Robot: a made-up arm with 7 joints.
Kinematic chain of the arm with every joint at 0, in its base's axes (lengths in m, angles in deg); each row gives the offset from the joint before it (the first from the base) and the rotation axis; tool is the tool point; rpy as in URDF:
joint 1: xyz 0 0 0.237 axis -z
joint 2: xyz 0 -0.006 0.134 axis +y
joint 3: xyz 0 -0.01 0.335 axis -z
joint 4: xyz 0 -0.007 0.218 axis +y
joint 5: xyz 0 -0.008 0.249 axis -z
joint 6: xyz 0 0 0.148 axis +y
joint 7: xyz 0 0 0.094 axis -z
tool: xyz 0 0 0 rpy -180 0 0
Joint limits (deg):
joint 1: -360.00..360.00
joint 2: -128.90..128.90
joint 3: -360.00..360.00
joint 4: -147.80..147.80
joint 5: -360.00..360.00
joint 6: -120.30..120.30
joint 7: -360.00..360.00
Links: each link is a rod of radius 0.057 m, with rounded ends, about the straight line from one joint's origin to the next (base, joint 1, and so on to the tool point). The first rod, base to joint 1, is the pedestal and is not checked.
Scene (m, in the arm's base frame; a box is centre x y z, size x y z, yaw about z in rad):
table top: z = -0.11
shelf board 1: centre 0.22 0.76 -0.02 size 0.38 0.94 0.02 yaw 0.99
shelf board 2: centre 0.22 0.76 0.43 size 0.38 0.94 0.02 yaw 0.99
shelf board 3: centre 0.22 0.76 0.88 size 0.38 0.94 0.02 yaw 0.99
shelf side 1: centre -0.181 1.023 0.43 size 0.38 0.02 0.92 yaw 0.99
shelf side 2: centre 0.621 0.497 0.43 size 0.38 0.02 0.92 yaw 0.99
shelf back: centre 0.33 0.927 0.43 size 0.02 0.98 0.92 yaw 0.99
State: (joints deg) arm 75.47 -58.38 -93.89 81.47 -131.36 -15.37 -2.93
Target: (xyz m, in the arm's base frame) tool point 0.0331 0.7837 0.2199
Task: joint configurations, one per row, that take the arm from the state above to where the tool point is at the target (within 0.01 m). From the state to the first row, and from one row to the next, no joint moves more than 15 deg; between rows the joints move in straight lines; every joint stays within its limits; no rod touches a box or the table.
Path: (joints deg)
1: 67.40 -58.36 -86.92 92.18 -131.65 -18.80 -2.93
2: 59.34 -58.33 -79.94 102.90 -131.93 -22.24 -2.93
3: 51.27 -58.31 -72.97 113.61 -132.22 -25.67 -2.93
4: 46.92 -63.47 -85.79 112.70 -132.53 -23.27 -2.93
5: 42.57 -68.63 -98.60 111.79 -132.84 -20.87 -2.93
6: 38.22 -73.79 -111.41 110.88 -133.15 -18.47 -2.93
7: 33.86 -78.95 -124.23 109.97 -133.47 -16.07 -2.93
8: 42.47 -81.40 -121.87 99.07 -132.92 -14.51 -2.93
9: 51.08 -83.85 -119.52 88.17 -132.38 -12.95 -2.93
10: 59.69 -86.30 -117.16 77.27 -131.84 -11.38 -2.93

